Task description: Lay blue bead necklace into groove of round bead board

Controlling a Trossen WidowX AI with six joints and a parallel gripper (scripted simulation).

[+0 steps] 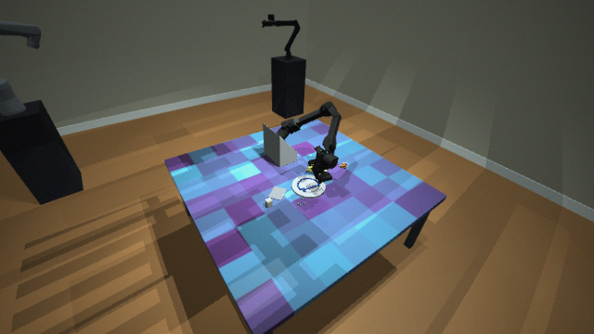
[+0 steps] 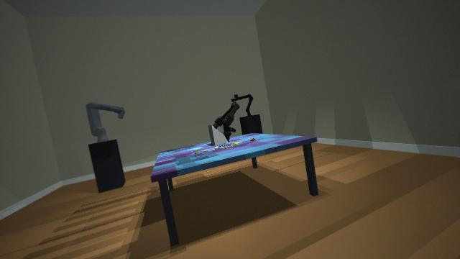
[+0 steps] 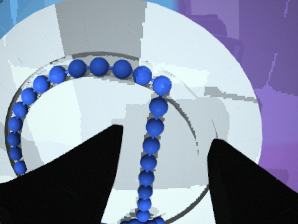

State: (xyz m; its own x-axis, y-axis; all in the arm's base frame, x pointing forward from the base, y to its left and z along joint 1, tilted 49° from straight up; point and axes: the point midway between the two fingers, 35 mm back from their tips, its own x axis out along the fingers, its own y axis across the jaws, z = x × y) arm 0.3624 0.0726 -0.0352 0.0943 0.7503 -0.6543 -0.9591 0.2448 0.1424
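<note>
The round white bead board lies 40 mm to the right of my gripper tip, 40 mm below it and 40 mm behind it. Round my gripper tip: cream cube (310 mm to the right, 60 mm behind, 30 mm below); then yellow patch (140 mm behind, 130 mm to the left, 50 mm below); then flat grey square (220 mm to the right, 100 mm behind, 50 mm below).
</note>
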